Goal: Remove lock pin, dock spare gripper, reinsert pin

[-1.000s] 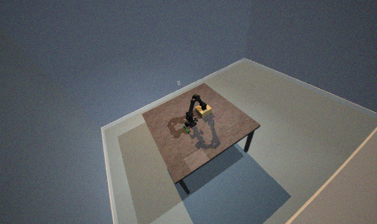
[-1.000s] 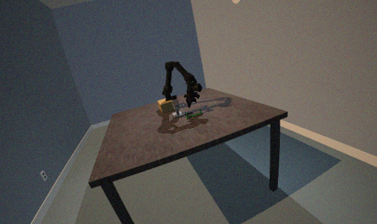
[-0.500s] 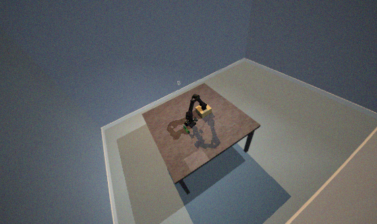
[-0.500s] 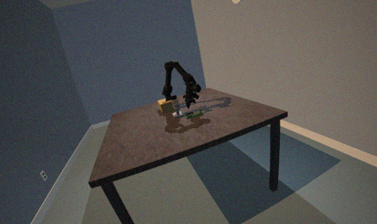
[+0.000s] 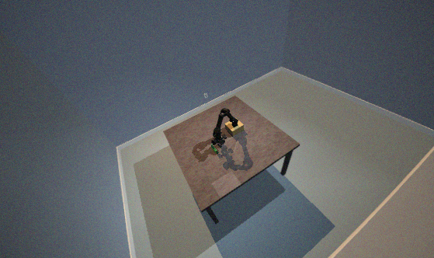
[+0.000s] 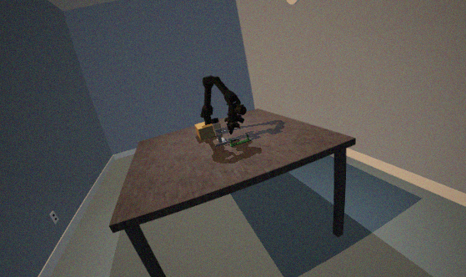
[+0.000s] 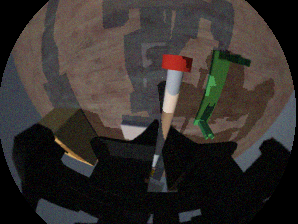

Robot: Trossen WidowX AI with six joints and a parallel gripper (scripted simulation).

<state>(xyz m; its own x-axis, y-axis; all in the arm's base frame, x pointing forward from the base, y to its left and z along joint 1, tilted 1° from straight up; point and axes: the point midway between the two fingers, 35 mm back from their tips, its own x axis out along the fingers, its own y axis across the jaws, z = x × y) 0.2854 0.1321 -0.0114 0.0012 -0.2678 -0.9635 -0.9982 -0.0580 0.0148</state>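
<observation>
Right now the grey post is 1 cm behind my gripper tip and 9 cm to the right of it. The rest, counted from my gripper tip: green strip (9 cm ahead, 4 cm to the left, 2 cm below); then spare gripper (1 cm behind, 9 cm to the right, 8 cm above).
</observation>
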